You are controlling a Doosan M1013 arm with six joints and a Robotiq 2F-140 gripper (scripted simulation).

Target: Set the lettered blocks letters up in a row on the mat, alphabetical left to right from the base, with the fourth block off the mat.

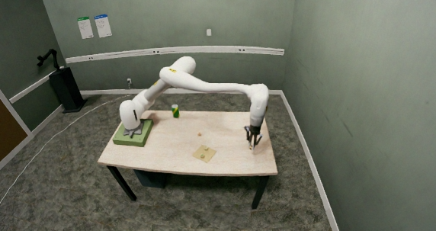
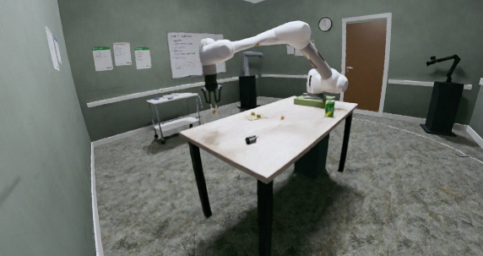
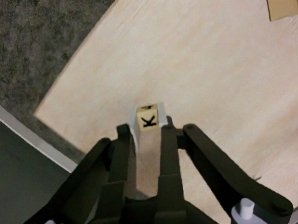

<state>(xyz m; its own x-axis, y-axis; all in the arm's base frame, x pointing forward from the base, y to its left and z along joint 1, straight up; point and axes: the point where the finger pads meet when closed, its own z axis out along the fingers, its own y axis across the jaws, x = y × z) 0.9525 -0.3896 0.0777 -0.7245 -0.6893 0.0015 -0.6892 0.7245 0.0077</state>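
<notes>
The tan mat is 34 cm behind my hand, 14 cm below it and 9 cm to the left of it. Round my hand: black object (32 cm to the left, 12 cm below, 6 cm ahead); then can (60 cm to the left, 57 cm behind, 7 cm below).
</notes>
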